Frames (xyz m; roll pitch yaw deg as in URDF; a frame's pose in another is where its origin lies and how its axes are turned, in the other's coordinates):
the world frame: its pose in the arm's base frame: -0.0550 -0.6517 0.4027 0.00 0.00 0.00
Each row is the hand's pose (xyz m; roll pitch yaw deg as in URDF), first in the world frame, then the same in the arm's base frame.
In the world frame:
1: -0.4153 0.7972 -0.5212 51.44 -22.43 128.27
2: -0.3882 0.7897 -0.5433 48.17 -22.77 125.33
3: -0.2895 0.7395 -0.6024 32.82 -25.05 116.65
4: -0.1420 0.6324 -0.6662 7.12 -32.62 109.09
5: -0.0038 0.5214 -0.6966 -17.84 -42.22 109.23
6: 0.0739 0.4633 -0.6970 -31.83 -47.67 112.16
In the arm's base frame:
1: -0.4703 0.1455 -0.1185 51.44 -22.43 128.27
2: -0.4432 0.1380 -0.1406 48.17 -22.77 125.33
3: -0.3445 0.0878 -0.1997 32.82 -25.05 116.65
4: -0.1970 -0.0193 -0.2635 7.12 -32.62 109.09
5: -0.0588 -0.1303 -0.2939 -17.84 -42.22 109.23
6: 0.0189 -0.1884 -0.2943 -31.83 -47.67 112.16

